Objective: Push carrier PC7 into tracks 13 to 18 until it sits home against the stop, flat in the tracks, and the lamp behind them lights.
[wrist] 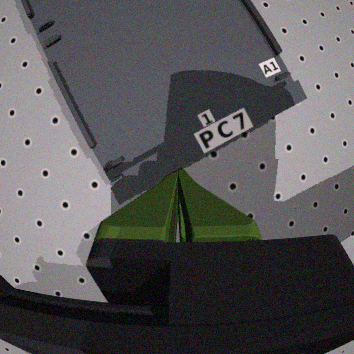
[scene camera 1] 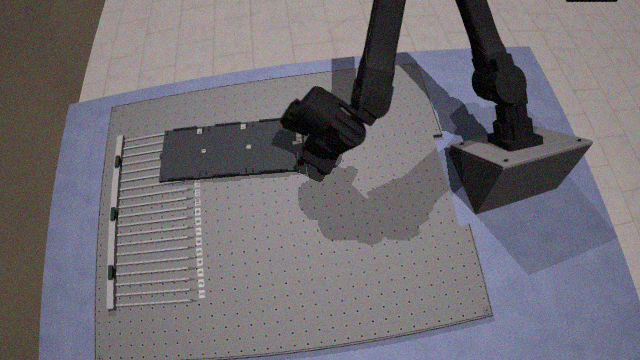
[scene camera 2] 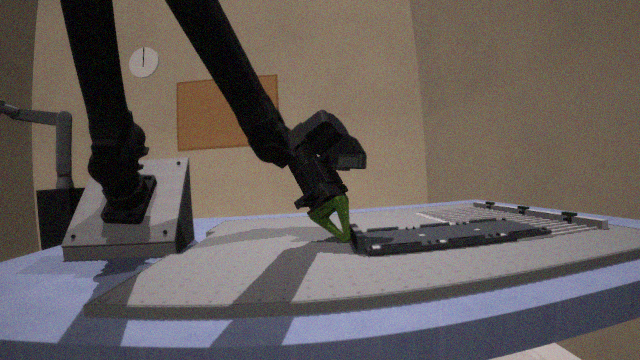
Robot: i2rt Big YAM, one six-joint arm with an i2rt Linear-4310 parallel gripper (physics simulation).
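Places are measured from the arm's base along level axes (x ahead, y left, z up), in centimetres.
Pixels of known places: gripper, between the fingertips: (wrist: 177, 175) (scene camera 1: 306, 155) (scene camera 2: 347, 241); arm's base, origin of its link: (scene camera 1: 514, 142) (scene camera 2: 131, 200).
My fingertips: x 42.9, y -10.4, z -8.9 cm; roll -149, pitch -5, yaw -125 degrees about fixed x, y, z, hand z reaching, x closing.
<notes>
Ahead of a thing's pixels: the offset from my fingertips to its middle. "*": to the spot under its first point. Level surfaces: height alone.
Carrier PC7 {dx +16.5, dy -4.9, dz +1.2 cm} (scene camera 1: 225, 157) (scene camera 2: 430, 236) (wrist: 115, 65) is a dark, flat, long plate. Its far end lies over the upper tracks {* dx +36.9, dy -10.7, dz -0.2 cm} (scene camera 1: 145, 146), with a stretch of track showing between it and the white stop bar (scene camera 1: 113, 192) (scene camera 2: 595, 221). It looks flat in scene camera 2. My gripper (scene camera 2: 347, 240) (wrist: 177, 175) is shut and empty, its green fingertips at the carrier's near end wall, left of the PC7 label in the wrist view. Whether they touch is too fine to tell. In scene camera 1 the arm hides the fingertips. No lit lamp shows behind the carrier's tracks.
Several small dark green blocks {* dx +43.8, dy +7.0, dz +1.9 cm} (scene camera 1: 113, 214) (scene camera 2: 523, 209) sit along the stop bar. Lower-numbered tracks {* dx +34.4, dy +13.8, dz +0.1 cm} (scene camera 1: 155, 240) run beside the carrier on the perforated board {dz -0.3 cm} (scene camera 1: 300, 300). The arm's wedge-shaped base (scene camera 1: 530, 175) (scene camera 2: 150, 200) stands at the board's other end.
</notes>
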